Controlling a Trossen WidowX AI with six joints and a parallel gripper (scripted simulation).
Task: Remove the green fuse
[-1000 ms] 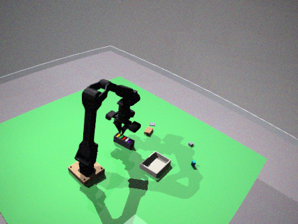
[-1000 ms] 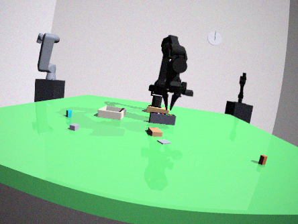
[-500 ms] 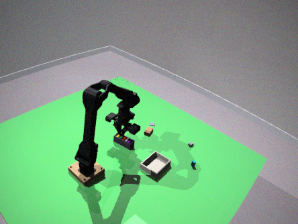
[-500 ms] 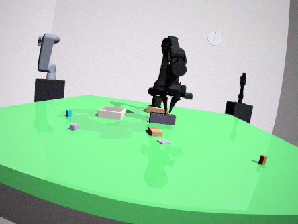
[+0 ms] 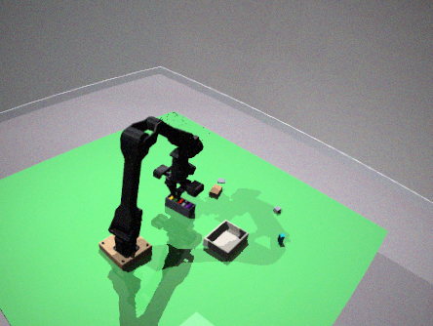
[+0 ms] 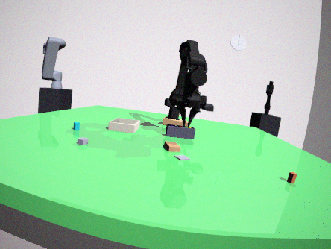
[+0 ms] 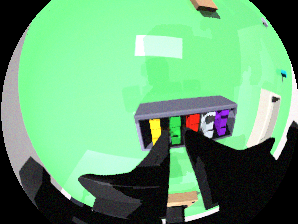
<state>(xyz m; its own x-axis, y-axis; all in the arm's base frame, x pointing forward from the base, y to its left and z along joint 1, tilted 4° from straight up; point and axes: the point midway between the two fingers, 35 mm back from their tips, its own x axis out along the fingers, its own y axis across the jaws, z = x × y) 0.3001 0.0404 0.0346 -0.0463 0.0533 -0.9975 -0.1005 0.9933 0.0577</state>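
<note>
The green fuse lies 20 mm below my gripper tip. Also, from my gripper tip: flat grey piece (260 mm ahead, 40 mm below, 30 mm to the right); grey cube (300 mm to the right, 260 mm ahead, 30 mm below); pale tray (240 mm to the right, 40 mm below, 20 mm behind).
</note>
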